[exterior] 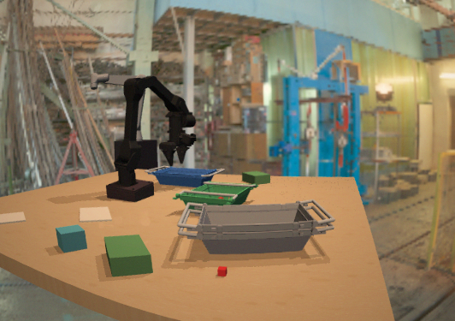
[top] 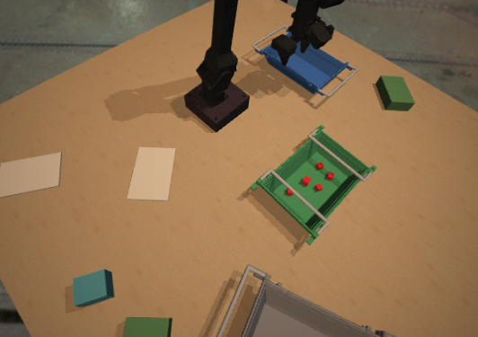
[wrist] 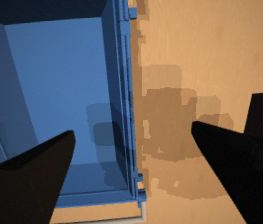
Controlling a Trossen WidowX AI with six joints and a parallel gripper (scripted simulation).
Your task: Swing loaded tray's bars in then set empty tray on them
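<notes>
My gripper tip is now 1 cm past the blue tray, 8 cm to the right of it and 5 cm above it. Round my gripper tip: teal block 19 cm ahead, 75 cm to the right, 7 cm below.
</notes>
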